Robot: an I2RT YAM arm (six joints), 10 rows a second.
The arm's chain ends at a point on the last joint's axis. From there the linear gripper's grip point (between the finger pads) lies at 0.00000 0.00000 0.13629 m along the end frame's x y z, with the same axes.
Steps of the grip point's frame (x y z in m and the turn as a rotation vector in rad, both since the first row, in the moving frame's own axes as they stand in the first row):
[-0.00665, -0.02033, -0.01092, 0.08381, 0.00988, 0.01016]
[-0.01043, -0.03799, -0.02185, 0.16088, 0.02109, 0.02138]
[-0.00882, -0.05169, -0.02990, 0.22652, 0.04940, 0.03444]
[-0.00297, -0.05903, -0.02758, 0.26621, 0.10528, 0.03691]
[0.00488, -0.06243, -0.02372, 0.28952, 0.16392, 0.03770]
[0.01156, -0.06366, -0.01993, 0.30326, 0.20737, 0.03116]
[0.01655, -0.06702, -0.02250, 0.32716, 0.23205, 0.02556]
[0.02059, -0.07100, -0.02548, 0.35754, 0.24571, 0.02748]
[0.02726, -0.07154, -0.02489, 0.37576, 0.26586, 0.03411]
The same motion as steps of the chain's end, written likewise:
[-0.00805, -0.00893, -0.01043, 0.08381, 0.00988, 0.01016]
[-0.01353, -0.01619, -0.02006, 0.16088, 0.02109, 0.02138]
[-0.01602, -0.02121, -0.02625, 0.22652, 0.04940, 0.03444]
[-0.01779, -0.02351, -0.02203, 0.26621, 0.10528, 0.03691]
[-0.01778, -0.02412, -0.01625, 0.28952, 0.16392, 0.03770]
[-0.01670, -0.02369, -0.01084, 0.30326, 0.20737, 0.03116]
[-0.01479, -0.02402, -0.01168, 0.32716, 0.23205, 0.02556]
[-0.01251, -0.02424, -0.01286, 0.35754, 0.24571, 0.02748]
[-0.00856, -0.02273, -0.01071, 0.37576, 0.26586, 0.03411]

